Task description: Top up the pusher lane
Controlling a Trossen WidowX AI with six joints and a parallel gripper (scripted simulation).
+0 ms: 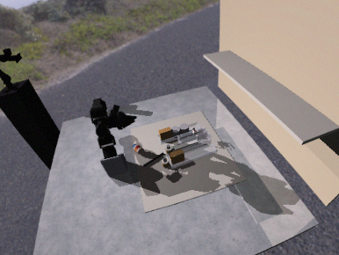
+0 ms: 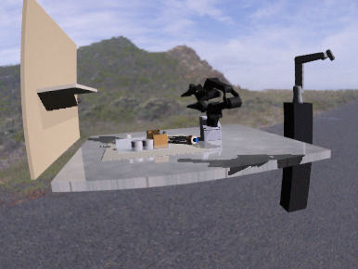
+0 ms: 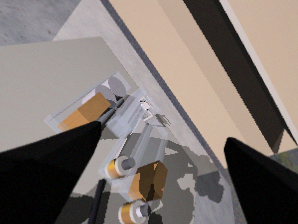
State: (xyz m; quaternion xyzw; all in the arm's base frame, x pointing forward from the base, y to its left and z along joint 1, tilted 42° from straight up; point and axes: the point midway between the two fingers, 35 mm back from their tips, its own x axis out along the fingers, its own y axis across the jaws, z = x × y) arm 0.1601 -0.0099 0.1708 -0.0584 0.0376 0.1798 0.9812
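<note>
Now: the black stick 240 mm below my gripper tip, 100 mm to the right of it and 50 mm ahead of it. Round my gripper tip: shelf 660 mm ahead, 120 mm above, 10 mm to the right; lane 290 mm ahead, 230 mm below, 10 mm to the right.
</note>
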